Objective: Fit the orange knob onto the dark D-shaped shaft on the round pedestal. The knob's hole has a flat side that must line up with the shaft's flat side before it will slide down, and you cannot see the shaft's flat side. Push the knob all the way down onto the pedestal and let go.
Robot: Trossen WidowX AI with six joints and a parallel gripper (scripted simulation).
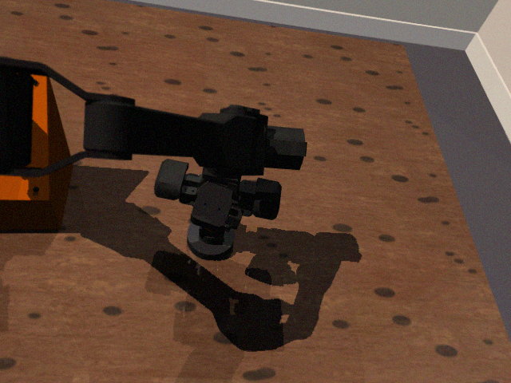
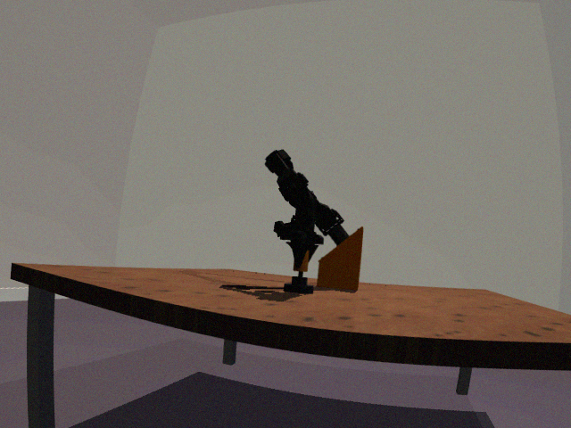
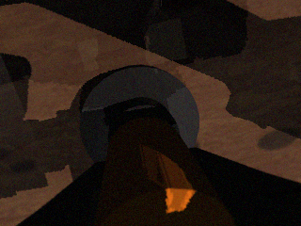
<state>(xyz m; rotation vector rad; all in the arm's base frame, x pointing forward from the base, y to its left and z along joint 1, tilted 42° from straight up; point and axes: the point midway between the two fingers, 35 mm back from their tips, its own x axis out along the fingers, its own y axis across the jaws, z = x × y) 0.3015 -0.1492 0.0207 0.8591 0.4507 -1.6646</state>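
Right now my gripper tip is 4 cm above the dark pedestal. From my gripper tip the other things lie so: knob 2 cm above.
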